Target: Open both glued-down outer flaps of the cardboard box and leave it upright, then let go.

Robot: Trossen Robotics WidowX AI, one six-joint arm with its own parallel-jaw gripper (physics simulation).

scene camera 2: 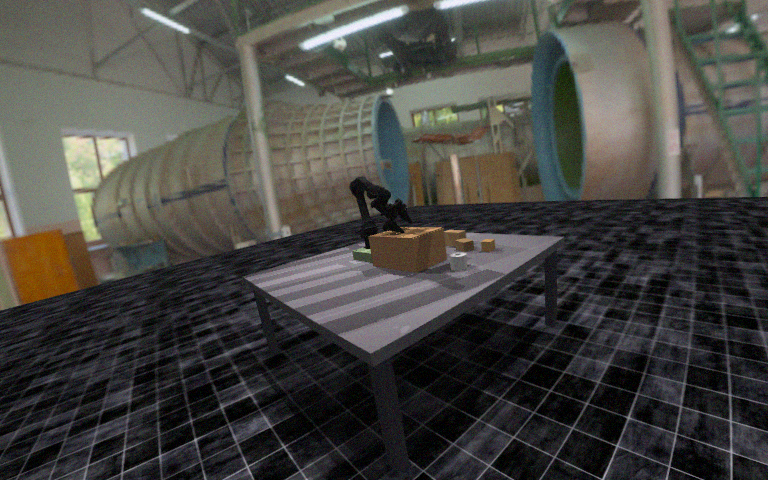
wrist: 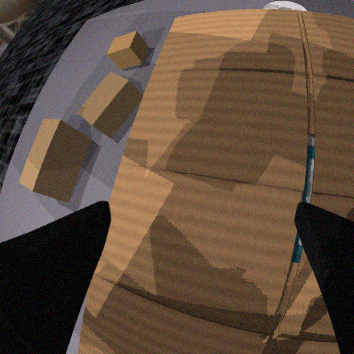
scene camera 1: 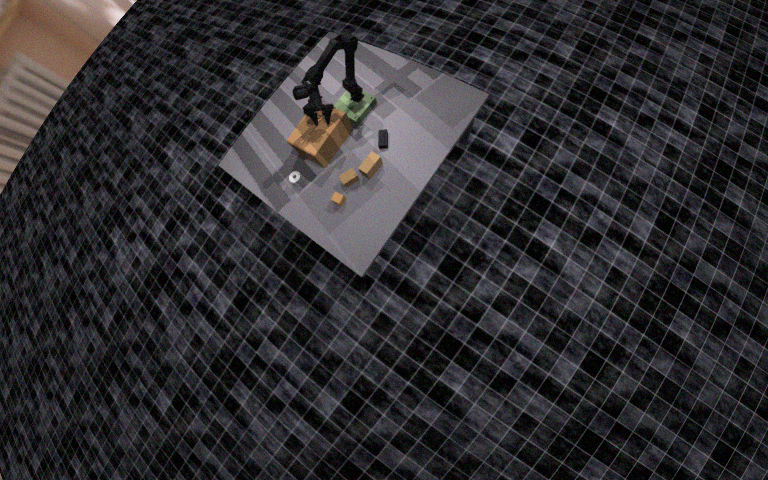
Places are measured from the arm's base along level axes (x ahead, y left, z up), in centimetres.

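Pixels of known places: gripper, fingertip midpoint: [scene camera 2: 408, 227] [wrist: 206, 212] [scene camera 1: 322, 125]; arm's base, origin of the base link: [scene camera 1: 357, 97].
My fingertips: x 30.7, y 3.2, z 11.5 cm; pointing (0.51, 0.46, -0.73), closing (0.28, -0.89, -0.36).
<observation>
Ahead of a thing's pixels: the offset from my fingertips to its top centre. "pt": to the spot under its first point. Level surfaces: height alone.
The cardboard box @(dx +2.3, dy -4.3, dz -1.1 cm) [scene camera 1: 330, 151] [scene camera 2: 396, 253] stands upright on the table @(dz -16.6 cm) [scene camera 1: 396, 186] [scene camera 2: 339, 316]. In the wrist view, the left outer flap @(pt dx +5.1, dy +0.1, dz -1.3 cm) [wrist: 235, 125] and the right outer flap @(pt dx +6.2, dy -5.5, dz -1.4 cm) [wrist: 334, 125] lie across the box top, with a narrow seam between them. Both carry crosswise creases, and a dark gap shows along a crease near the bottom of the view. A teal and silver strip @(pt dx +3.8, dy -4.4, dz -2.7 cm) [wrist: 309, 170] shows in the seam. My gripper [scene camera 1: 321, 122] [wrist: 206, 212] is open and empty over the box top. Its right fingertip appears beside the seam; whether it touches cannot be told.
Three small cardboard blocks, large @(dx +1.8, dy +32.0, dz -8.6 cm) [scene camera 1: 370, 164] [wrist: 60, 160], medium @(dx +13.7, dy +25.4, dz -11.6 cm) [scene camera 1: 348, 177] [wrist: 111, 106] and small @(dx +26.9, dy +28.2, dz -11.6 cm) [scene camera 1: 338, 198] [wrist: 128, 50], lie beside the box. A white roll @(dx +31.3, dy -1.5, dz -10.5 cm) [scene camera 2: 458, 263] stands past its far end. A black block @(dx -16.1, dy +26.6, dz -13.3 cm) [scene camera 1: 383, 138] lies near the green base plate [scene camera 1: 364, 105].
</observation>
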